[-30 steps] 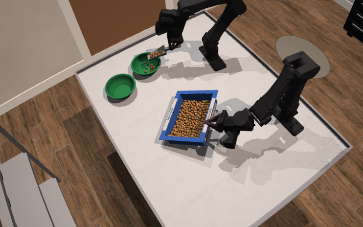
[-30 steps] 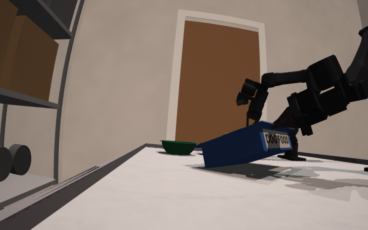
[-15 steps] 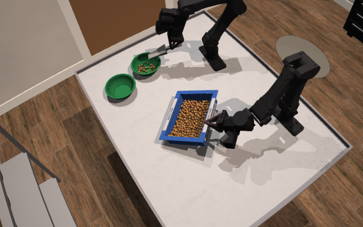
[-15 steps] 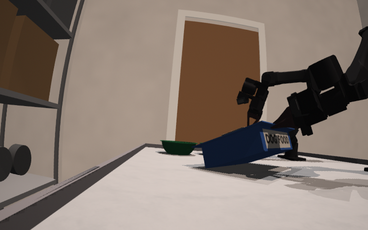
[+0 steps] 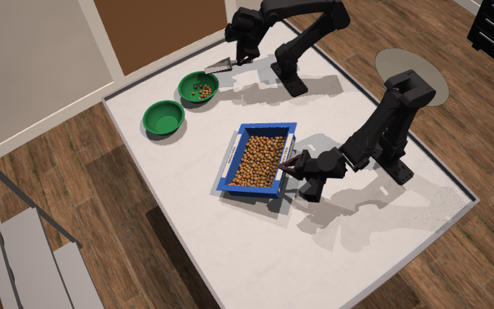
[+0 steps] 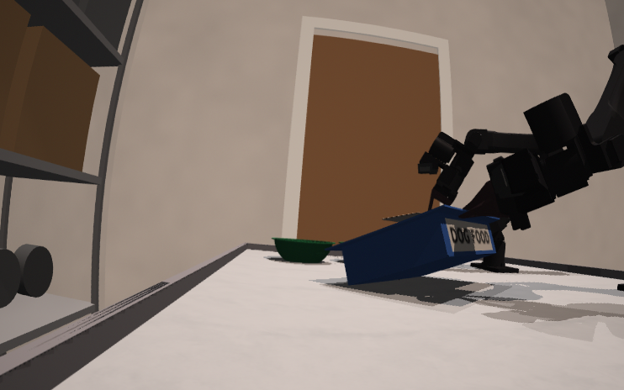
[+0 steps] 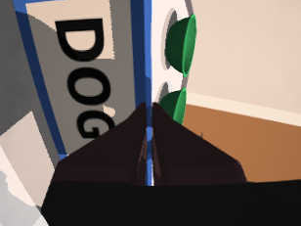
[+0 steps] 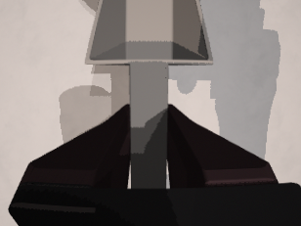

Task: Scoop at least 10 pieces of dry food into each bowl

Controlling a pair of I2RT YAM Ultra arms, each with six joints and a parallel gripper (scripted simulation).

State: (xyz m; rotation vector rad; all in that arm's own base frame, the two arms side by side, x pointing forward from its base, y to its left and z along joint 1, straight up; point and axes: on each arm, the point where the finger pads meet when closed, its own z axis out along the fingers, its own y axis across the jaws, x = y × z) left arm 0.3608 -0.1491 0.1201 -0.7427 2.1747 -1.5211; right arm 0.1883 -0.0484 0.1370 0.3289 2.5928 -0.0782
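Now: the grey scoop 40 mm ahead of my right hand, 20 mm to the right of it and 10 mm below it.
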